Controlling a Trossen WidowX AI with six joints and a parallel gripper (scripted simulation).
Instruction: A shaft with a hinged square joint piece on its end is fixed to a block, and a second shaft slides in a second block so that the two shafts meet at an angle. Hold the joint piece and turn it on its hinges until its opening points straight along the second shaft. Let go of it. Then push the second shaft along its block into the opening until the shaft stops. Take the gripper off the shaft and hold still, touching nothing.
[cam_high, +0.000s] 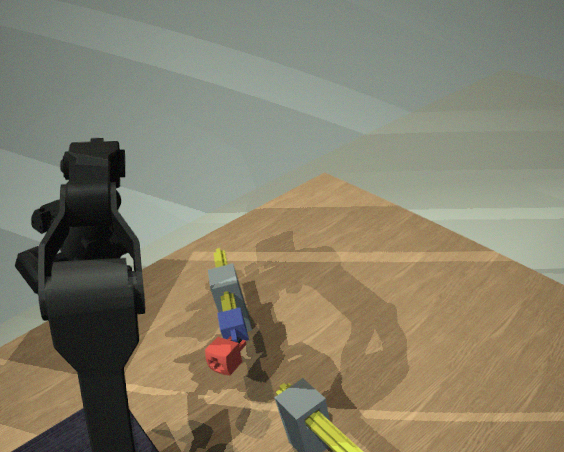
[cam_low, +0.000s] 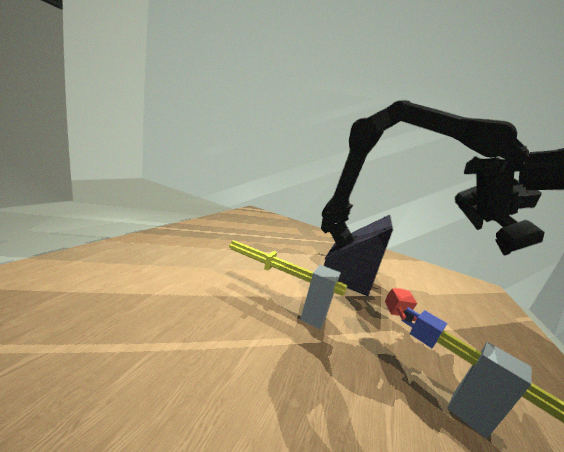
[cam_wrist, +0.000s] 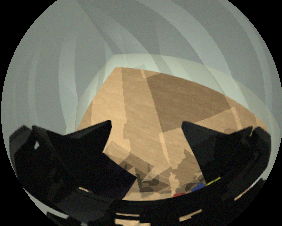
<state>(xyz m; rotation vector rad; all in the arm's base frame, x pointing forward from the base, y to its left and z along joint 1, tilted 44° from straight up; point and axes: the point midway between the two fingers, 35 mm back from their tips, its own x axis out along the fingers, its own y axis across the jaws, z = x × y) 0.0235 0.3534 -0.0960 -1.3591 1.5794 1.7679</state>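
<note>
Right now my gripper tip is 190 mm short of the red square joint piece, 140 mm to the left of it and 150 mm above it.
</note>
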